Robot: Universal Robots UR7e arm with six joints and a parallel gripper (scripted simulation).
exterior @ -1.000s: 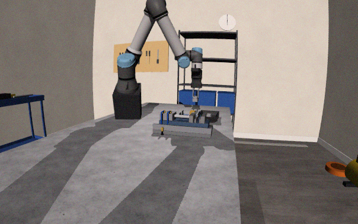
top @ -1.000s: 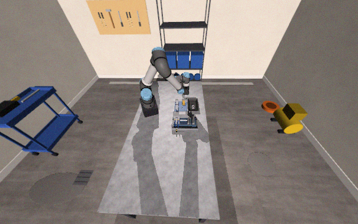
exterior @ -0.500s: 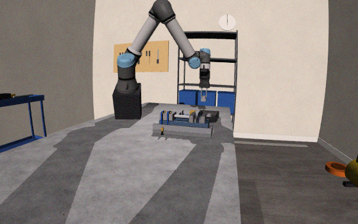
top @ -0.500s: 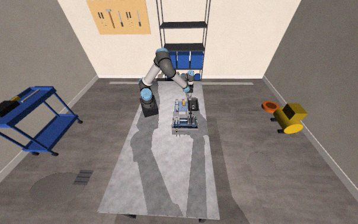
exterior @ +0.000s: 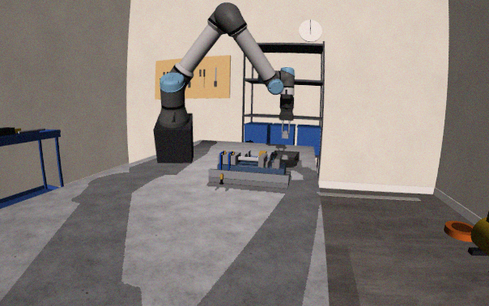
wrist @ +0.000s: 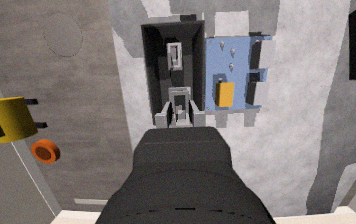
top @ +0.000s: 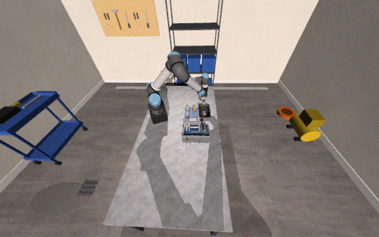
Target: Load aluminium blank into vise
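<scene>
Right now the brass blank is 14 cm below my hand, 12 cm behind it and 1 cm to the right of it. Also, from my hand: vise (37 cm to the right, 13 cm below, 7 cm behind).
</scene>
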